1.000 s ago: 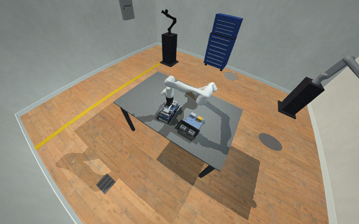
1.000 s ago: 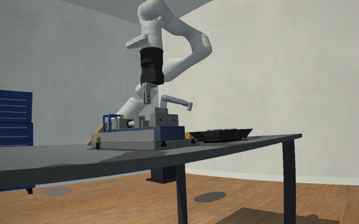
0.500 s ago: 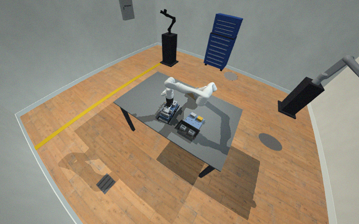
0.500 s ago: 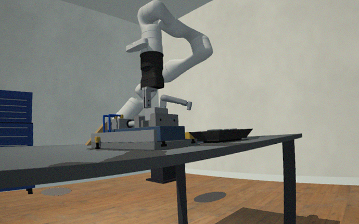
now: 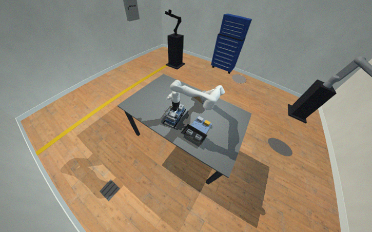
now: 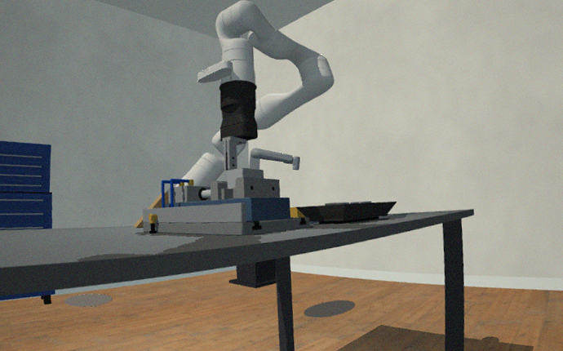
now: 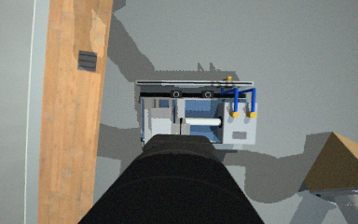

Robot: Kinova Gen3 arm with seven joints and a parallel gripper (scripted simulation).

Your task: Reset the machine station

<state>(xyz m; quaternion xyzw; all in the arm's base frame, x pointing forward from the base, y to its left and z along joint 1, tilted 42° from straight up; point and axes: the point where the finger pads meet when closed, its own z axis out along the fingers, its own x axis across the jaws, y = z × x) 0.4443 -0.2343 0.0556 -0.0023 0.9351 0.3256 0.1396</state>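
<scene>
Now: the gray blank 40 mm below my hand, 40 mm ahead of it and 10 mm to the left of it. Also, from my hand: yellow brass blank 360 mm to the left, 140 mm behind, 110 mm below.
</scene>
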